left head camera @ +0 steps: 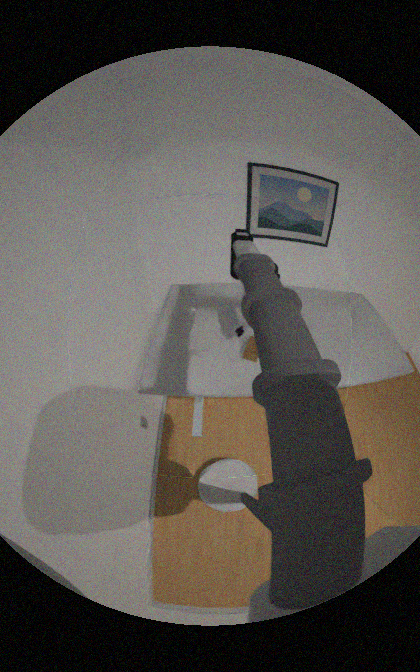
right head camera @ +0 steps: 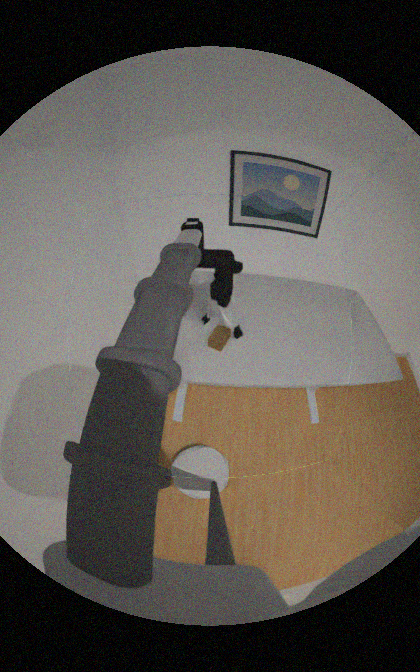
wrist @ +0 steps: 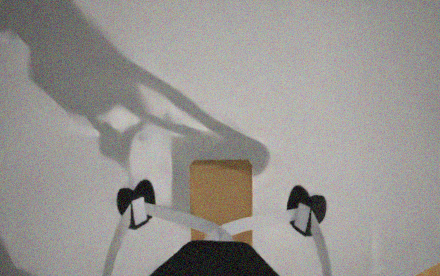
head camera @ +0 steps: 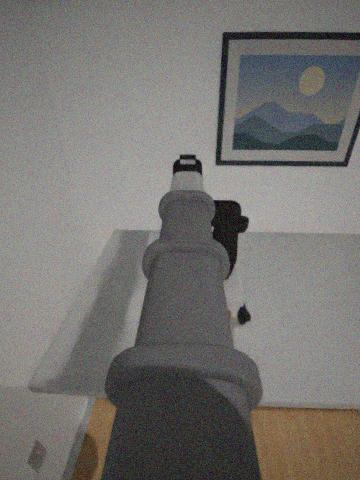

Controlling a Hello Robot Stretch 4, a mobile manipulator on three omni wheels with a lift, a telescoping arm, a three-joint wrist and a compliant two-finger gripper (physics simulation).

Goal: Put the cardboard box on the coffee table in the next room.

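The cardboard box [left head camera: 250, 350] [right head camera: 219, 338] [wrist: 221, 187] is a small brown block on a white table [head camera: 310, 325] [left head camera: 215, 372] [right head camera: 300, 340] [wrist: 360, 100]. My gripper [right head camera: 222, 325] [wrist: 221, 199] is open and points down over the box. In the wrist view one fingertip stands on each side of the box, with a gap on both sides, and the box's long sides run straight up the picture. The gripper's black body hides the box's near end. How high the fingertips are above the table top is hard to tell. The coffee table does not show in these views.
A framed mountain picture [head camera: 287, 100] [left head camera: 292, 204] [right head camera: 279, 192] hangs on the wall behind the table. My telescoping arm [head camera: 185, 300] [left head camera: 285, 330] [right head camera: 155, 310] reaches over the table. A white round disc [left head camera: 235, 472] [right head camera: 202, 462] is low, in front of the table. A wall stands close on the left.
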